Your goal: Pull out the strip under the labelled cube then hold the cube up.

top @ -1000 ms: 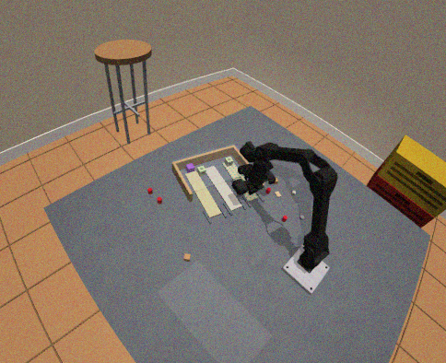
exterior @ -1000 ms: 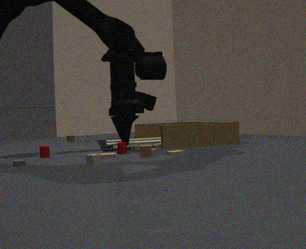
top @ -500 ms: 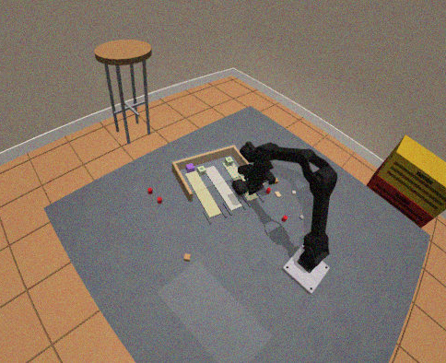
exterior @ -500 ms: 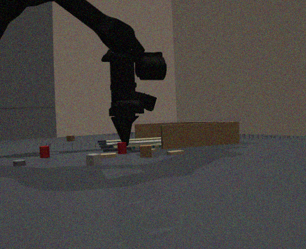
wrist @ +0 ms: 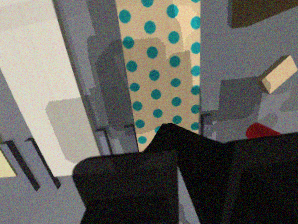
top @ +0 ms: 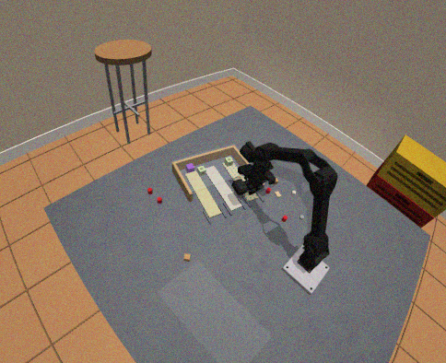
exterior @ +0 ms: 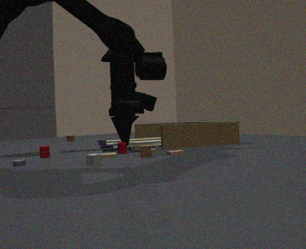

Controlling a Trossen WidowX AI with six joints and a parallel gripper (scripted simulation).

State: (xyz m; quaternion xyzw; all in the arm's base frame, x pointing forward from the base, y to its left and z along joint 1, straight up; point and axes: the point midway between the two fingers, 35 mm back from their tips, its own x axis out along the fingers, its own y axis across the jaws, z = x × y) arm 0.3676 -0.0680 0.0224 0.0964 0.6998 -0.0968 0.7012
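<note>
My gripper tip is now 90 mm short of the dotted strip and 30 mm to the left of it.
</note>
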